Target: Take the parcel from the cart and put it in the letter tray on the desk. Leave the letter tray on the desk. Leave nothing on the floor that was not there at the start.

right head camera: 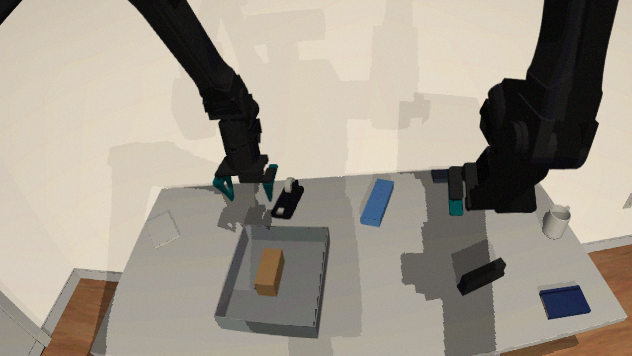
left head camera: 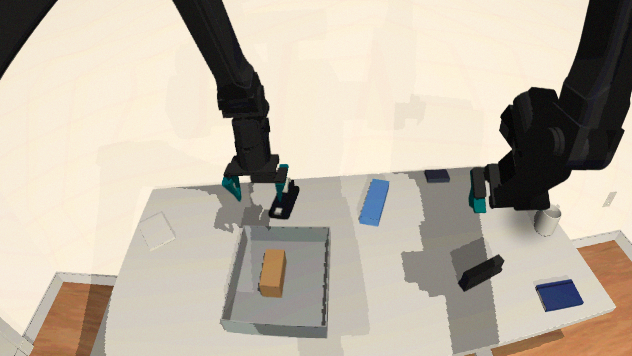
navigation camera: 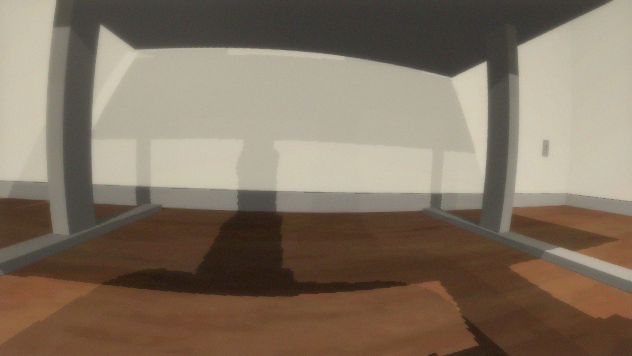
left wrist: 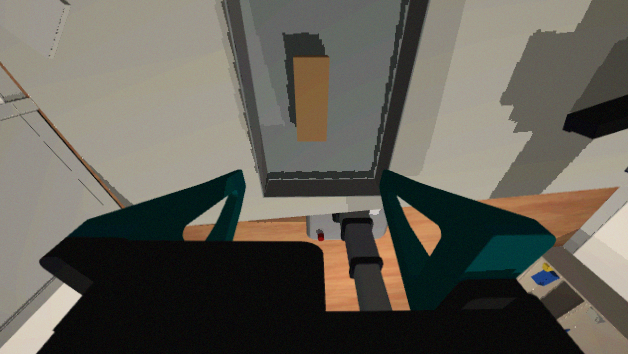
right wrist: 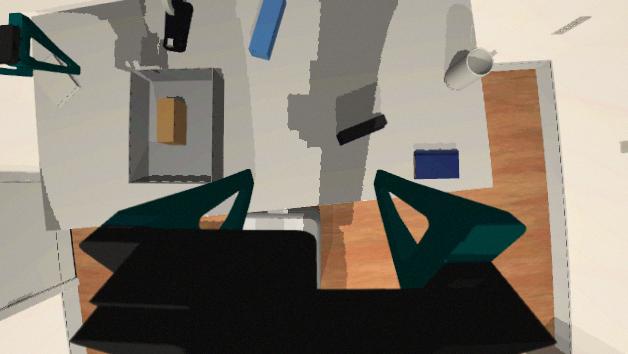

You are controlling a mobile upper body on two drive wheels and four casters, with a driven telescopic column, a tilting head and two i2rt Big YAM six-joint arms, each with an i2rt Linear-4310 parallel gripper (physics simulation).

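Frame: origin at the left arm's base, x right, y down, z ahead, level; millimetres.
Seen in the pictures: left gripper, fingertip midpoint: [right head camera: 251,199] [left head camera: 260,200] [left wrist: 312,177] [right wrist: 55,72]; right gripper, fingertip midpoint: [right head camera: 478,202] [left head camera: 493,201] [right wrist: 313,176].
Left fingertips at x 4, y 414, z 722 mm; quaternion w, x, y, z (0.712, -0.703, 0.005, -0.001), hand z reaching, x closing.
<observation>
A point is followed by its place in that frame.
The orange-brown parcel [left head camera: 273,273] @[x 9, y 636, z 689 mm] [right head camera: 269,271] @[x 10, y 636, z 693 mm] [left wrist: 312,99] @[x 5, y 636, z 718 mm] [right wrist: 171,121] @[x 23, y 636, z 707 mm] lies inside the grey letter tray [left head camera: 275,329] @[x 31, y 651, z 523 mm] [right head camera: 280,327] @[x 68, y 643, z 523 mm] [left wrist: 320,188] @[x 21, y 654, z 525 mm] [right wrist: 218,125] @[x 151, y 659, z 701 mm], on its floor and apart from its walls. The tray stands on the white desk [left head camera: 390,300] @[x 314, y 690, z 638 mm] [right head camera: 385,300] @[x 315, y 690, z 645 mm] [right wrist: 280,165] @[x 337, y 690, z 582 mm]. My left gripper [left head camera: 259,196] @[x 4, y 414, z 722 mm] [right head camera: 251,196] @[x 4, y 414, z 722 mm] [left wrist: 312,177] @[x 4, y 414, z 722 mm] is open and empty, above the desk behind the tray. My right gripper [right wrist: 313,176] @[x 447, y 275, z 546 mm] is open and empty, above the right part of the desk; in both head views its far finger is hidden. The cart does not show clearly in these views.
On the desk are a black tape dispenser [left head camera: 284,202] @[x 1, y 658, z 1002 mm] [right head camera: 287,201] @[x 2, y 657, z 1006 mm] near my left gripper, a blue box [left head camera: 374,202] @[x 289, y 660, z 1003 mm] [right head camera: 377,202] @[x 291, y 660, z 1004 mm], a dark small box [left head camera: 437,175] @[x 544, y 672, z 1164 mm], a black upright block [left head camera: 481,272] @[x 571, y 637, z 669 mm] [right head camera: 481,276] @[x 573, y 638, z 669 mm], a navy book [left head camera: 559,295] @[x 831, y 678, z 582 mm] [right wrist: 436,164] @[x 832, y 678, z 587 mm] and a white mug [left head camera: 547,221] @[x 880, y 624, z 840 mm] [right head camera: 556,222] @[x 881, y 619, z 839 mm].
</observation>
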